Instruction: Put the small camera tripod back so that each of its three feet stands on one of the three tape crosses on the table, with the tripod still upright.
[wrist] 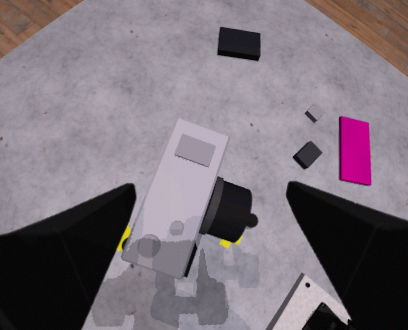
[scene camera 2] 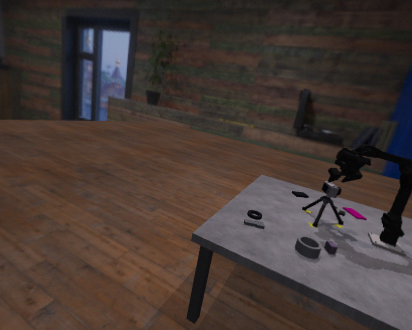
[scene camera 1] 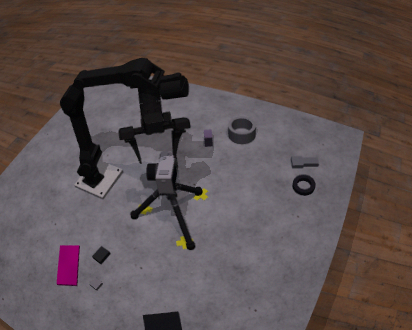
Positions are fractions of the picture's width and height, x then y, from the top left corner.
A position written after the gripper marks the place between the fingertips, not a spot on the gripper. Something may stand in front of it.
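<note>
Gripper (scene camera 1: 0.38,0.49), open, empty, holding nothing. Same gripper (wrist: 0.52,0.57).
</note>
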